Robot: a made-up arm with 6 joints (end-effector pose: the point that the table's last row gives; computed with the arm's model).
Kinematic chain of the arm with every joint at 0, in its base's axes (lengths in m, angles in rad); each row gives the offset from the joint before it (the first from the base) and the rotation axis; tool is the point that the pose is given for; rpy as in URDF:
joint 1: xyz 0 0 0.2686 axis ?
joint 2: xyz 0 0 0 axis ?
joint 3: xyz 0.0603 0 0.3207 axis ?
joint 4: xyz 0.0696 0 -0.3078 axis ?
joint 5: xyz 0 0 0 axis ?
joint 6: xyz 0.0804 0 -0.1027 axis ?
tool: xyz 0 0 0 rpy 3.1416 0 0
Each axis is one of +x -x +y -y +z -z.
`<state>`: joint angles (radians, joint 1 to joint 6).
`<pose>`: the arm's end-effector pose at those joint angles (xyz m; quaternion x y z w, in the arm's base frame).
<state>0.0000 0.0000 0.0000 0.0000 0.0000 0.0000</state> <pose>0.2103 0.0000 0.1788 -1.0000 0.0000 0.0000 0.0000</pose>
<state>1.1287 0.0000 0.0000 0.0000 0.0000 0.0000</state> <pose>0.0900 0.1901 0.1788 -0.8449 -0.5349 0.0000 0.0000</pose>
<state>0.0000 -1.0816 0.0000 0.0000 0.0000 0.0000</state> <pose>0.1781 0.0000 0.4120 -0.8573 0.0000 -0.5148 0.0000</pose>
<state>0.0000 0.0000 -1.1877 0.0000 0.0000 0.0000</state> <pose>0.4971 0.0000 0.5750 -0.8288 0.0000 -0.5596 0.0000</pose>
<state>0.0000 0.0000 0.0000 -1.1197 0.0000 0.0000</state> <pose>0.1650 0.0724 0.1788 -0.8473 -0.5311 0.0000 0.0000</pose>
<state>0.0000 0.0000 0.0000 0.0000 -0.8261 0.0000</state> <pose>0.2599 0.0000 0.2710 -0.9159 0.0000 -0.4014 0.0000</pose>
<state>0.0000 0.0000 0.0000 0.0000 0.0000 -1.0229</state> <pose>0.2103 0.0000 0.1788 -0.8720 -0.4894 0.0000 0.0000</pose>
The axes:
joint 1: +z
joint 2: +y
joint 3: +y
joint 4: -z
joint 5: +y
joint 6: -z

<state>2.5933 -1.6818 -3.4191 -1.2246 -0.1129 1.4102</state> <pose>0.5169 -0.4165 0.0480 0.3288 0.7731 -0.1408 0.5237</pose>
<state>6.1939 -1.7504 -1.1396 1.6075 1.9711 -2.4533</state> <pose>-0.3006 0.1532 0.6202 -0.2690 0.7824 0.5398 0.1554</pose>
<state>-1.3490 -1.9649 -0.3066 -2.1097 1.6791 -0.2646</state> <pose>-0.1176 0.0892 0.5406 0.2275 -0.5367 -0.4778 0.6572</pose>
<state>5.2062 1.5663 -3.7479 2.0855 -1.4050 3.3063</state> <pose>0.1560 -0.5003 0.3613 0.5856 -0.5555 0.0771 0.5852</pose>
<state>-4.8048 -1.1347 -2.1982 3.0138 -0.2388 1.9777</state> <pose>-0.0154 -0.3076 0.8463 -0.0191 -0.0196 -0.9951 0.0946</pose>
